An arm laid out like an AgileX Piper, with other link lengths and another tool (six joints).
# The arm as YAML. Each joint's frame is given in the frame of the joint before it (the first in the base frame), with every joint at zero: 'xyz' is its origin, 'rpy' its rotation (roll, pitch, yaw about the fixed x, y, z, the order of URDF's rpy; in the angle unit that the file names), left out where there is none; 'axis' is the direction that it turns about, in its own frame. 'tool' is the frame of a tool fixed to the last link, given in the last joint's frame.
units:
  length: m
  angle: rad
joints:
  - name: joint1
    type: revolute
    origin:
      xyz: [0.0, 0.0, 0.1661]
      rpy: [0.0, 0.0, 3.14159]
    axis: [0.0, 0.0, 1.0]
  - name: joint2
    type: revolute
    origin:
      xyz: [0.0, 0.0, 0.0]
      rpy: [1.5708, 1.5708, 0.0]
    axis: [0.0, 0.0, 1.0]
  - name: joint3
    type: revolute
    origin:
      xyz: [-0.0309, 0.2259, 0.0]
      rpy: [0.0, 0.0, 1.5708]
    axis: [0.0, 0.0, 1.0]
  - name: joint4
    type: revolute
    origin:
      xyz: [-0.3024, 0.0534, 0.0]
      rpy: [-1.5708, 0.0, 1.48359]
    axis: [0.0, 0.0, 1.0]
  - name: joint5
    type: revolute
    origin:
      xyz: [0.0, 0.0, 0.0]
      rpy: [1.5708, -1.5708, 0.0]
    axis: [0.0, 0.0, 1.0]
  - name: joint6
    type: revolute
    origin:
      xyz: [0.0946, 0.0, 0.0]
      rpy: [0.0, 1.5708, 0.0]
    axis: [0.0, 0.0, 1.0]
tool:
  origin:
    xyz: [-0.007, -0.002, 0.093]
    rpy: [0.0, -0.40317, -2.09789]
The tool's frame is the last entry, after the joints.
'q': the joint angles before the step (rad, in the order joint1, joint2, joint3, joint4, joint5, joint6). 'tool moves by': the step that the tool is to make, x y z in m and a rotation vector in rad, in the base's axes. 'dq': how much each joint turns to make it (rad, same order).
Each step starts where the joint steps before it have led.
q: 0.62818 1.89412 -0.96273 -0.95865 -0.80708 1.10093
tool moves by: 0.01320 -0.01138 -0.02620 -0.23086 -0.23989 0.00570
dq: -0.00001 0.00224 -0.00691 -0.01767 0.16865 -0.27300
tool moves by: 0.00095 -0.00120 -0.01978 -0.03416 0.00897 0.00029
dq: 0.00001 0.05008 -0.01232 0.00970 0.00794 -0.03046
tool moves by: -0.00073 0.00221 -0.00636 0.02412 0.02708 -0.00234
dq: -0.00002 0.03190 -0.00811 0.02157 -0.03054 0.00320
